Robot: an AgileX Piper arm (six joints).
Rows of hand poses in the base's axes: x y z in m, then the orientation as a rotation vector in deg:
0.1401, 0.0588, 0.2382, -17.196, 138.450, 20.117
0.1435, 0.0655, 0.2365, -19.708, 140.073, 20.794
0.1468, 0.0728, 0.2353, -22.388, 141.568, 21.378
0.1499, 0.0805, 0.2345, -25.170, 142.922, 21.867
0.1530, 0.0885, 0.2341, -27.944, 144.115, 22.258
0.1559, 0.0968, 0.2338, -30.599, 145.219, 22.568
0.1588, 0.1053, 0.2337, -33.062, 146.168, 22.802
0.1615, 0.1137, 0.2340, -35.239, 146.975, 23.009
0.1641, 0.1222, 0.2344, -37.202, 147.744, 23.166
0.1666, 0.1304, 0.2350, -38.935, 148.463, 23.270
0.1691, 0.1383, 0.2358, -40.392, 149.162, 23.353
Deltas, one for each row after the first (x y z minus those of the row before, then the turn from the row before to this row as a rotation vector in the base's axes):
0.0034, 0.0067, -0.0017, -0.511, 1.692, 2.012
0.0033, 0.0073, -0.0012, -0.591, 1.582, 2.084
0.0031, 0.0077, -0.0008, -0.650, 1.464, 2.111
0.0031, 0.0080, -0.0004, -0.677, 1.324, 2.062
0.0029, 0.0083, -0.0003, -0.682, 1.251, 1.940
0.0029, 0.0085, -0.0001, -0.649, 1.105, 1.774
0.0027, 0.0084, 0.0003, -0.566, 0.972, 1.556
0.0026, 0.0085, 0.0004, -0.543, 0.926, 1.384
0.0025, 0.0082, 0.0006, -0.515, 0.860, 1.205
0.0025, 0.0079, 0.0008, -0.465, 0.820, 1.000

